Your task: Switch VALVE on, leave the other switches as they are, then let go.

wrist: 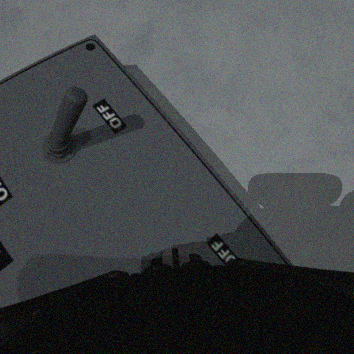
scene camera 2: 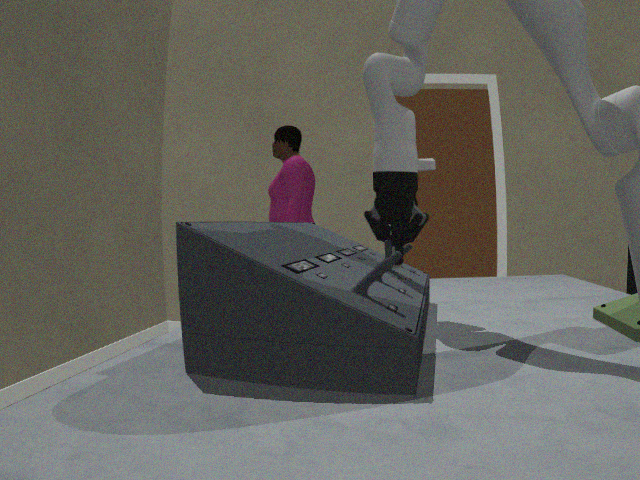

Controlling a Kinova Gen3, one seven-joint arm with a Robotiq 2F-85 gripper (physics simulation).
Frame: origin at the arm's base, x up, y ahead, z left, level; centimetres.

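Seen in the pictures: gripper, fingertip midpoint: (wrist: 175,263) (scene camera 2: 394,267).
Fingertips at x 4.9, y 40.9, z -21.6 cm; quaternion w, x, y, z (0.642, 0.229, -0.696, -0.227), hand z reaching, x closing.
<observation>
Pixels of each thing's middle, then the offset from my fingertips to it. "pt": a spot on its surface instead.
- dark sloped switch console, body centre: (scene camera 2: 336,292) dz +4.9, dx -3.0, dy +10.2 cm
- nearest lever, body centre: (scene camera 2: 374,274) dz +24.7, dx +1.9, dy +7.3 cm
- upright lever, body centre: (scene camera 2: 388,253) dz +1.4, dx +2.5, dy +1.3 cm
- second OFF label, surface spot: (wrist: 221,248) pt dz +2.1, dx -1.7, dy -2.0 cm
A dark sloped switch console (scene camera 2: 289,320) (wrist: 125,200) stands on the table. The nearest lever (scene camera 2: 376,272) in the scene view tilts up toward the right. Part of another upright lever (scene camera 2: 387,249) shows behind it, by the fingers. In the wrist view a lever (wrist: 68,120) leans toward its OFF label (wrist: 109,116); a second OFF label (wrist: 221,248) is partly covered by the gripper. My gripper (scene camera 2: 397,254) (wrist: 175,263) is shut and empty, pointing down low over the console among the levers; contact cannot be told. No VALVE name is readable, and the lever below the gripper is hidden.
Several framed square plates (scene camera 2: 301,266) run across the console's slope. The arm's green base plate (scene camera 2: 620,315) is at the right. A person in pink (scene camera 2: 293,188) stands behind the console, and a brown door (scene camera 2: 457,180) is in the back wall.
</observation>
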